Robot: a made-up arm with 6 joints. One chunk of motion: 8 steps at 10 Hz.
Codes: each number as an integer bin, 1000 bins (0 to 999) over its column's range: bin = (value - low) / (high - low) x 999, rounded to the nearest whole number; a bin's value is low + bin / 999 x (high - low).
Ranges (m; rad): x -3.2..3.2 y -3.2..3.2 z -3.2..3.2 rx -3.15..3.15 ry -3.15..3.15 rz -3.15..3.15
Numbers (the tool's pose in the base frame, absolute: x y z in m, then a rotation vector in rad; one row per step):
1: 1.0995 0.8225 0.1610 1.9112 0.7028 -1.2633
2: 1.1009 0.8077 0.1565 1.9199 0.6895 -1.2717
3: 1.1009 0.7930 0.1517 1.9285 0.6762 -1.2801
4: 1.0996 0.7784 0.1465 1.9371 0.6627 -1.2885
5: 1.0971 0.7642 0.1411 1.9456 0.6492 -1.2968
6: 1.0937 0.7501 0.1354 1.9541 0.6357 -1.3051
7: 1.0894 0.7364 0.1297 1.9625 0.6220 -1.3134
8: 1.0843 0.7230 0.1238 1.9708 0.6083 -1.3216
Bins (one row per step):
1: 671 628 525 803 611 299
2: 671 626 524 804 609 298
3: 671 623 523 805 607 297
4: 671 621 522 807 605 295
5: 671 619 522 808 602 294
6: 670 617 521 809 600 293
7: 670 614 520 811 598 291
8: 669 612 519 812 596 290

